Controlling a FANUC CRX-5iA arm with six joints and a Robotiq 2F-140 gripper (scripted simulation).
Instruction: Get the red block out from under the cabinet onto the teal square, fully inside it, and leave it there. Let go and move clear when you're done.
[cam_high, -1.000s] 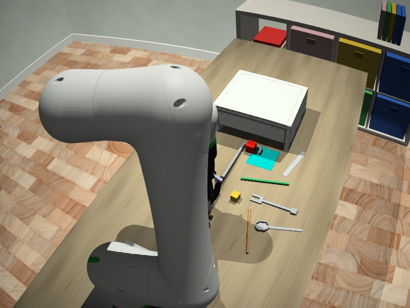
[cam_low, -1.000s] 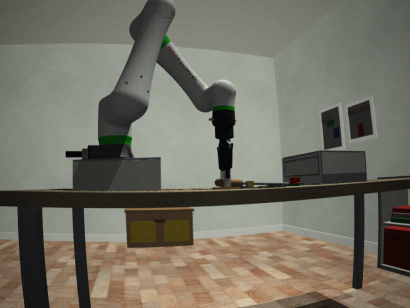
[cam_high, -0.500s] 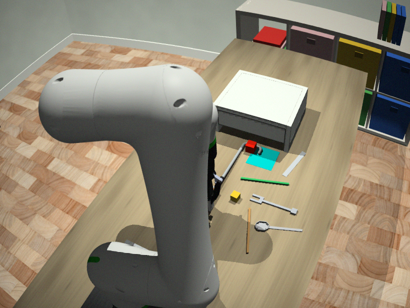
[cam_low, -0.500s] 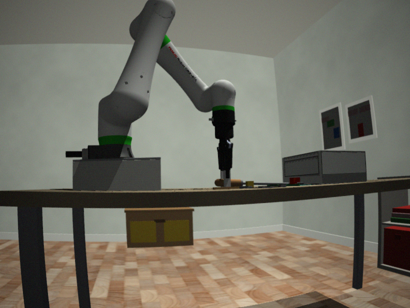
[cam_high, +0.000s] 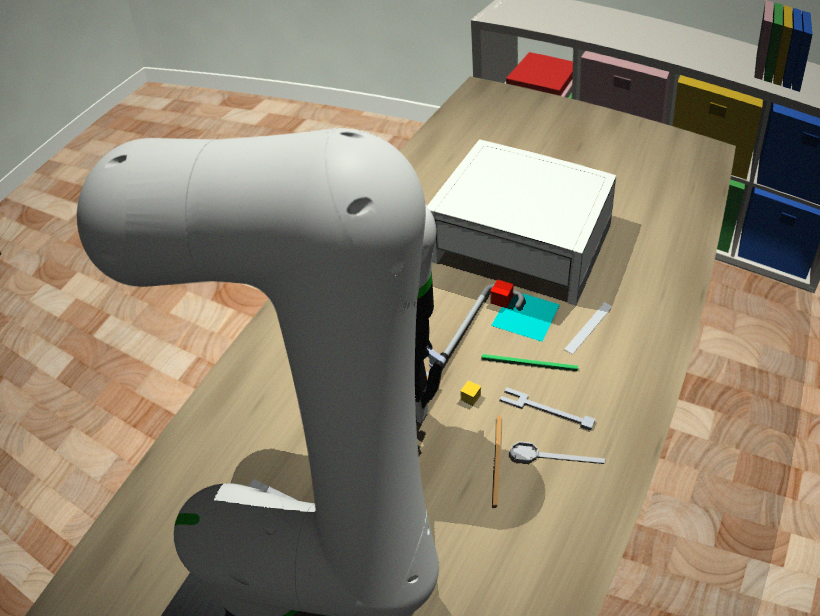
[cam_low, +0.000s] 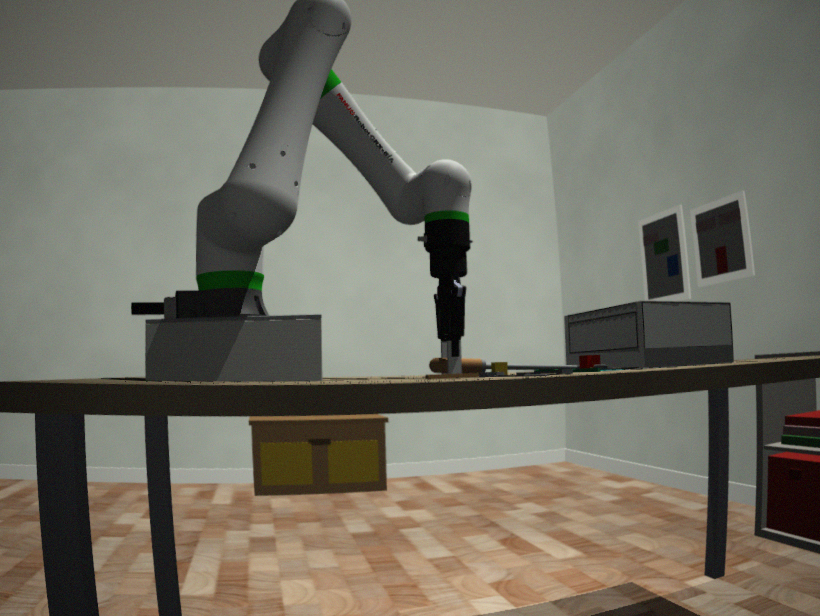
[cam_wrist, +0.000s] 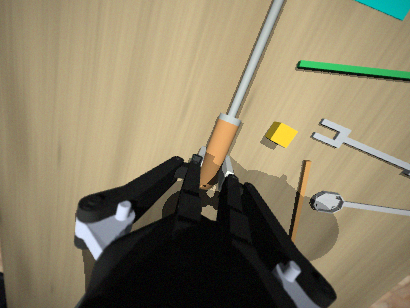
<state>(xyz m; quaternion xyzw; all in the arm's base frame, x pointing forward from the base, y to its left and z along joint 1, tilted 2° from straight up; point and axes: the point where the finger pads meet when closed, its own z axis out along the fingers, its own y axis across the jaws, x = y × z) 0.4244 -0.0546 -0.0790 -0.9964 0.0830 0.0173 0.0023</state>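
The yellow cube lies 8 cm to the right of my hand, 6 cm ahead of it and 3 cm below it. From my hand the other things lie so: hook tool 14 cm ahead, 6 cm to the right, 2 cm below; then green stick 17 cm to the right, 15 cm ahead, 3 cm below; then wooden stick 16 cm to the right, 6 cm behind, 3 cm below.
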